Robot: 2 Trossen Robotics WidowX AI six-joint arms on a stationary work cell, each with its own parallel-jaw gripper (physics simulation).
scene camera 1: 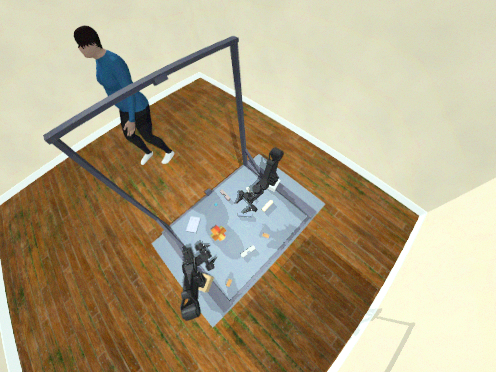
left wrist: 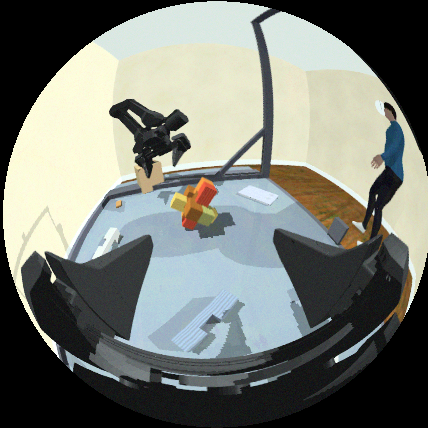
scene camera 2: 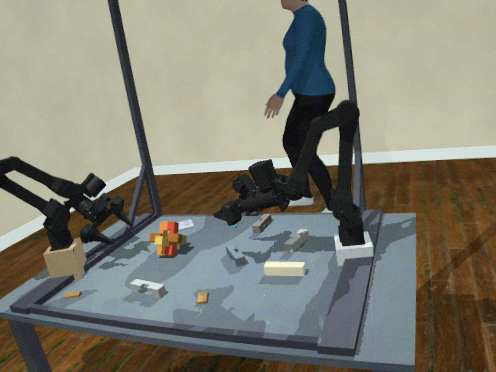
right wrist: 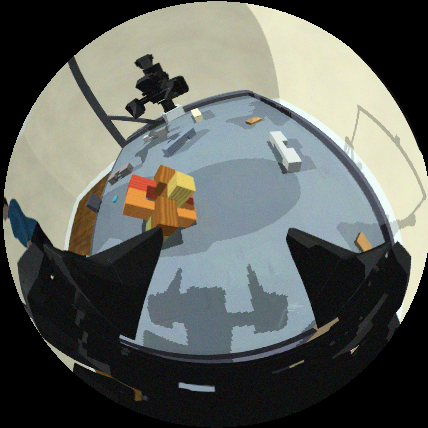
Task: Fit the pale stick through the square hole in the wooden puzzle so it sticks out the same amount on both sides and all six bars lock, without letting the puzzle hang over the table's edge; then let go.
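Seen in the pictures: left gripper, fingertip midpoint: [scene camera 1: 239, 208] [left wrist: 212, 238] [right wrist: 149, 108]; right gripper, fingertip midpoint: [scene camera 1: 213, 250] [left wrist: 159, 171] [scene camera 2: 122, 233] [right wrist: 227, 234]; left arm's base at its link origin: [scene camera 1: 272, 182] [scene camera 2: 352, 240] [right wrist: 169, 108]; right arm's base at its link origin: [scene camera 1: 201, 281] [scene camera 2: 62, 245].
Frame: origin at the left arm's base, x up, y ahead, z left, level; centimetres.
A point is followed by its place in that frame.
Note:
The pale cream stick [scene camera 1: 268, 205] @[x -2.3, y 19.5, z 7.3 cm] [scene camera 2: 284, 269] @[x -3.0, y 19.6, z 8.0 cm] [right wrist: 197, 115] @[x -2.4, y 25.0, z 5.5 cm] lies flat on the table, apart from the puzzle; it does not show in the left wrist view. The wooden puzzle [scene camera 1: 218, 233] [scene camera 2: 168, 240] @[x 1.1, y 57.9, z -9.8 cm] [left wrist: 195, 203] @[x 2.4, y 55.9, z -11.9 cm] [right wrist: 165, 212] @[x 2.2, y 63.5, z -11.9 cm], with red, orange, brown and yellow bars, stands on the table on the left in scene camera 2. Its square hole cannot be made out. My left gripper [scene camera 2: 227, 215] @[x 10.5, y 37.7, z -7.7 cm] [left wrist: 212, 238] @[x 10.5, y 37.7, z -7.7 cm] is open and empty above the table, between the puzzle and the stick. My right gripper [scene camera 2: 121, 234] @[x 6.2, y 71.7, z -6.6 cm] [left wrist: 159, 171] @[x 6.2, y 71.7, z -6.6 cm] [right wrist: 227, 234] @[x 6.2, y 71.7, z -6.6 cm] is open and empty, beside the puzzle.
A blue-grey notched bar [scene camera 2: 235, 254] @[x -2.2, y 34.9, z -2.4 cm] [left wrist: 190, 336] @[x -2.2, y 33.9, z -2.2 cm] lies near my left gripper. A white notched bar [scene camera 2: 156, 289] @[x -2.4, y 54.4, z 15.3 cm] [right wrist: 291, 162] @[x -2.4, y 63.2, z 9.4 cm], a light grey bar [scene camera 2: 296, 241] @[x -2.5, y 16.6, z -8.4 cm], a brownish bar [scene camera 2: 262, 223] @[x -2.5, y 28.9, z -25.9 cm] and orange pieces [scene camera 2: 73, 294] @[x -4.2, y 82.7, z 12.7 cm] [scene camera 2: 202, 298] @[x -4.2, y 40.9, z 18.2 cm] lie around. A white card [scene camera 1: 193, 224] @[x -4.4, y 63.7, z -35.9 cm] [left wrist: 257, 195] @[x -4.4, y 62.6, z -34.9 cm] lies beyond the puzzle.

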